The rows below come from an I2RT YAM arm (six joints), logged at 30 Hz.
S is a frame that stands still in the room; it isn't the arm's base.
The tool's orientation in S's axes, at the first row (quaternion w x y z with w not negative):
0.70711, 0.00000, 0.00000, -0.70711
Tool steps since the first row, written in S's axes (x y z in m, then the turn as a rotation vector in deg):
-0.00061, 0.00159, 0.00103, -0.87, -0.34, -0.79
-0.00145, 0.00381, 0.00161, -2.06, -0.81, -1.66
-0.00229, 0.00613, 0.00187, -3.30, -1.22, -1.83
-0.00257, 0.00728, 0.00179, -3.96, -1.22, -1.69
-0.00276, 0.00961, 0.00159, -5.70, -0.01, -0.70
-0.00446, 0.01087, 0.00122, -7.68, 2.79, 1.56
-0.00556, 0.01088, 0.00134, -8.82, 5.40, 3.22
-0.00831, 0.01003, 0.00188, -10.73, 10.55, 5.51
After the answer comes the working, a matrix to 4 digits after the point.
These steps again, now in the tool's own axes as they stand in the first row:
-0.00159, -0.00061, 0.00103, 0.34, -0.87, -0.79
-0.00381, -0.00145, 0.00161, 0.81, -2.06, -1.66
-0.00613, -0.00229, 0.00187, 1.22, -3.30, -1.83
-0.00728, -0.00257, 0.00179, 1.22, -3.96, -1.69
-0.00961, -0.00276, 0.00159, 0.01, -5.70, -0.70
-0.01087, -0.00446, 0.00122, -2.79, -7.68, 1.56
-0.01088, -0.00556, 0.00134, -5.40, -8.82, 3.22
-0.01003, -0.00831, 0.00188, -10.55, -10.73, 5.51

The tool's axes in the first row as the columns of a matrix, in S's axes (rounded; the answer above uses it unrounded):
0.0000, 1.0000, 0.0000
-1.0000, 0.0000, 0.0000
0.0000, 0.0000, 1.0000

